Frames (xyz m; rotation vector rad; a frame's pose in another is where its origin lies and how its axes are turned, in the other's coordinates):
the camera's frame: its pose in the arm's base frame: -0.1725 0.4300 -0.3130 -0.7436 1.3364 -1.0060
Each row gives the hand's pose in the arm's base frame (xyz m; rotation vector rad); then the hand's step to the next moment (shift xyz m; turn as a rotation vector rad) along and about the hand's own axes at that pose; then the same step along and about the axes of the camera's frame.
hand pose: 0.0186 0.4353 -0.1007 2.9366 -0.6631 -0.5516
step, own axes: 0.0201 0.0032 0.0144 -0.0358 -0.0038 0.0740
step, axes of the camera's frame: 0.0182 0.0144 0.0092 0.0103 0.0509 -0.0639
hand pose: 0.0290 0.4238 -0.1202 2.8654 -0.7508 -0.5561
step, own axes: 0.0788 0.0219 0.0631 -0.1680 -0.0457 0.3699
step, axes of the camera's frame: 0.0861 0.0506 0.0265 0.0382 0.2730 -0.3019
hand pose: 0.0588 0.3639 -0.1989 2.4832 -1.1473 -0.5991
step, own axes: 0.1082 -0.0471 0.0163 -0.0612 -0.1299 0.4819
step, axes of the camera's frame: 0.0733 0.0445 0.0826 0.1441 0.4068 -0.2580
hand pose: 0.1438 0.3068 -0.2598 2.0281 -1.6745 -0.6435
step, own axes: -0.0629 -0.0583 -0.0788 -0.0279 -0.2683 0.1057
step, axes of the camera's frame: -0.0860 0.0142 0.0773 0.0312 0.2691 0.1027
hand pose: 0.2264 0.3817 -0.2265 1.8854 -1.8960 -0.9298
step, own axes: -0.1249 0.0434 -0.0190 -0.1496 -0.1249 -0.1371
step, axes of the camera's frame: -0.1317 -0.0169 -0.0147 -0.1454 0.0321 0.1860
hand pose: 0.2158 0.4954 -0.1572 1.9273 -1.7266 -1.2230
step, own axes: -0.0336 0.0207 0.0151 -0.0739 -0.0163 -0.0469
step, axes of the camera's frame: -0.0343 -0.0077 -0.0235 -0.0734 -0.0102 0.0493
